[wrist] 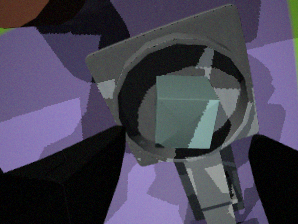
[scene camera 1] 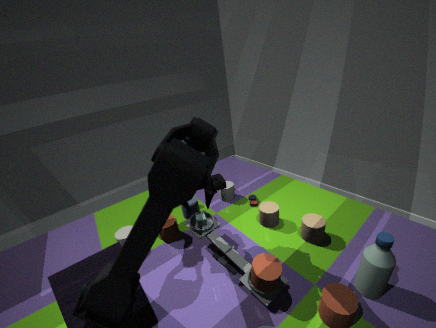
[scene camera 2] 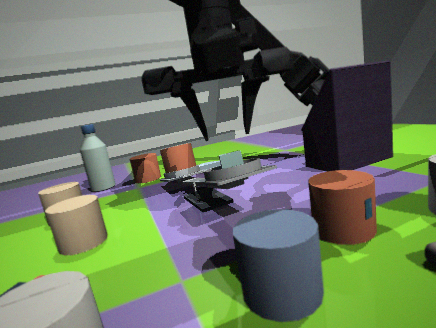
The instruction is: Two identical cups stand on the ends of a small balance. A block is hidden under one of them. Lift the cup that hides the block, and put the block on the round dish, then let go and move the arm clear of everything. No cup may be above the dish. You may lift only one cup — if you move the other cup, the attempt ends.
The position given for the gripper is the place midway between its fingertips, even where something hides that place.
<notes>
In view: the gripper point(scene camera 2: 227, 137), an orange cup point(scene camera 2: 343, 204), an orange cup point(scene camera 1: 266, 270), a bottle point(scene camera 1: 377, 262), an orange cup point(scene camera 2: 145, 167) and a grey balance point(scene camera 2: 227, 178).
The bottle also shows in scene camera 2 point(scene camera 2: 94, 153). The grey balance is seen too in the wrist view point(wrist: 126, 73) and in scene camera 1 point(scene camera 1: 242, 264). The gripper is seen too in the wrist view point(wrist: 188, 141). The wrist view does not show the bottle: it is out of frame.
</notes>
